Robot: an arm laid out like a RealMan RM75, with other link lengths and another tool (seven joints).
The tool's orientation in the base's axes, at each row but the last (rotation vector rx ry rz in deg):
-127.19, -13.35, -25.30
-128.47, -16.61, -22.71
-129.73, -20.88, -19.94
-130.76, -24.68, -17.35
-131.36, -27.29, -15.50
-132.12, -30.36, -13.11
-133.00, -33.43, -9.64
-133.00, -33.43, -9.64
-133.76, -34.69, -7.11
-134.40, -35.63, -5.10
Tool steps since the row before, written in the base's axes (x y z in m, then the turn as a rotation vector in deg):
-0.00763, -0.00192, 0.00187, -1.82, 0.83, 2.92
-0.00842, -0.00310, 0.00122, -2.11, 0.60, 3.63
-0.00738, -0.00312, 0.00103, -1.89, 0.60, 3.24
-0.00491, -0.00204, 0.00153, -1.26, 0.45, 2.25
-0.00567, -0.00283, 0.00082, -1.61, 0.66, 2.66
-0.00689, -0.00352, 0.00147, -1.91, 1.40, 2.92
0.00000, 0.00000, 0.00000, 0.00, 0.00, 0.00
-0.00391, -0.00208, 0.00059, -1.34, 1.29, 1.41
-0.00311, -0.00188, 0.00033, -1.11, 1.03, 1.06
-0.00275, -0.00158, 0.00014, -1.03, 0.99, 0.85
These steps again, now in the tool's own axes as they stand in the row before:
-0.00633, -0.00250, -0.00437, -0.52, -3.17, -1.49
-0.00756, -0.00169, -0.00469, -0.54, -3.61, -2.16
-0.00688, -0.00141, -0.00398, -0.48, -3.27, -1.88
-0.00439, -0.00165, -0.00293, -0.28, -2.27, -1.28
-0.00559, -0.00109, -0.00289, -0.41, -2.81, -1.42
-0.00680, -0.00172, -0.00358, -0.37, -3.58, -1.08
0.00000, 0.00000, 0.00000, 0.00, 0.00, 0.00
-0.00406, -0.00083, -0.00167, -0.33, -2.31, -0.08
-0.00340, -0.00043, -0.00125, -0.31, -1.82, -0.01
-0.00304, -0.00033, -0.00084, -0.31, -1.63, 0.11

